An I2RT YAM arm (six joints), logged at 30 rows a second.
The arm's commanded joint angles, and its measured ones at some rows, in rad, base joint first. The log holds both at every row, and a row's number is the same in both.
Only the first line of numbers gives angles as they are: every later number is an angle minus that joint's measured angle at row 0.
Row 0, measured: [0.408, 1.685, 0.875, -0.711, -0.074, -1.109]
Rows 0 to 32, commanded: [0.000, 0.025, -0.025, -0.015, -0.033, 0.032]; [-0.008, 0.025, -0.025, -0.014, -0.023, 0.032]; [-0.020, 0.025, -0.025, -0.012, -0.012, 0.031]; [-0.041, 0.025, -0.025, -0.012, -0.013, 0.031]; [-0.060, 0.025, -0.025, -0.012, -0.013, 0.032]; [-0.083, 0.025, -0.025, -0.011, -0.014, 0.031]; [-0.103, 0.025, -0.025, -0.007, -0.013, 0.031]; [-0.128, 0.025, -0.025, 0.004, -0.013, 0.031]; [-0.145, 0.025, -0.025, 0.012, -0.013, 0.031]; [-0.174, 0.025, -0.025, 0.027, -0.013, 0.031]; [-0.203, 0.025, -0.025, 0.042, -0.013, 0.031]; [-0.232, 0.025, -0.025, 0.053, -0.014, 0.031]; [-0.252, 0.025, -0.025, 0.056, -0.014, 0.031]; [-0.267, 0.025, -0.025, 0.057, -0.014, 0.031]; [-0.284, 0.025, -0.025, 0.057, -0.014, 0.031]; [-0.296, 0.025, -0.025, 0.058, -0.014, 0.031]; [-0.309, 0.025, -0.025, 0.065, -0.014, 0.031]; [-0.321, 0.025, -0.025, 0.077, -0.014, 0.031]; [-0.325, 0.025, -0.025, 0.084, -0.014, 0.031]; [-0.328, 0.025, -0.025, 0.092, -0.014, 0.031]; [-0.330, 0.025, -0.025, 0.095, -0.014, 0.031]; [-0.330, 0.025, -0.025, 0.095, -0.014, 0.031]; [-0.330, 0.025, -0.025, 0.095, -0.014, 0.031]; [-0.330, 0.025, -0.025, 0.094, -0.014, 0.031]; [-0.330, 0.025, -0.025, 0.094, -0.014, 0.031]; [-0.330, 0.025, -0.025, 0.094, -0.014, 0.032]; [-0.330, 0.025, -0.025, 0.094, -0.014, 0.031]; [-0.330, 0.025, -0.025, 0.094, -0.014, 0.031]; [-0.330, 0.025, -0.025, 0.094, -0.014, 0.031]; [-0.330, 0.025, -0.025, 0.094, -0.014, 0.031]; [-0.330, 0.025, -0.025, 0.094, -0.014, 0.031]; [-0.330, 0.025, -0.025, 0.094, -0.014, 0.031]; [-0.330, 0.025, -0.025, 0.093, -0.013, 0.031]
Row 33, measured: [-0.323, 0.000, -0.004, 0.094, -0.029, 0.023]
